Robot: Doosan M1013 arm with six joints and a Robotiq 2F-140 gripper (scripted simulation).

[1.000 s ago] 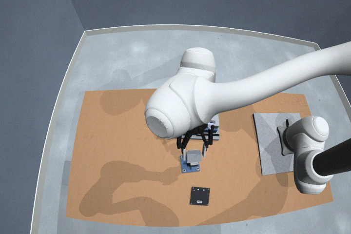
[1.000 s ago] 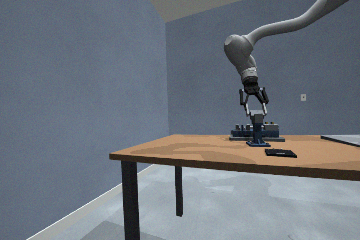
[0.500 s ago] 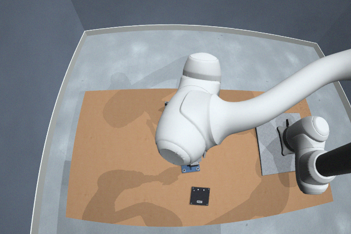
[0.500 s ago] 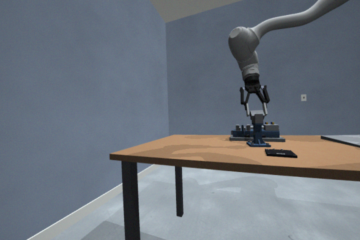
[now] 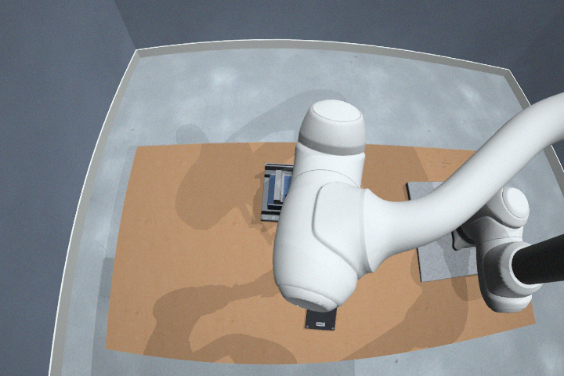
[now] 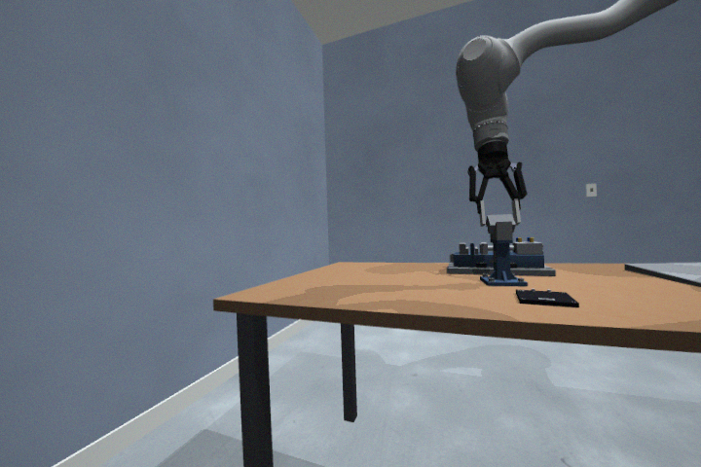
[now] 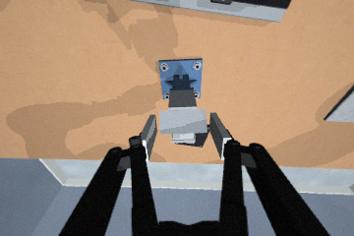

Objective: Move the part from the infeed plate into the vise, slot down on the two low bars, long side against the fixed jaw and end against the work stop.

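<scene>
Now: the part 30 mm below my hand. From my hand the other things lie so: cylinder rod: 40 mm behind, 210 mm to the right, 100 mm below; then work stop: 50 mm ahead, 170 mm to the right, 90 mm below; then V-block post: 10 mm to the left, 120 mm below.
</scene>
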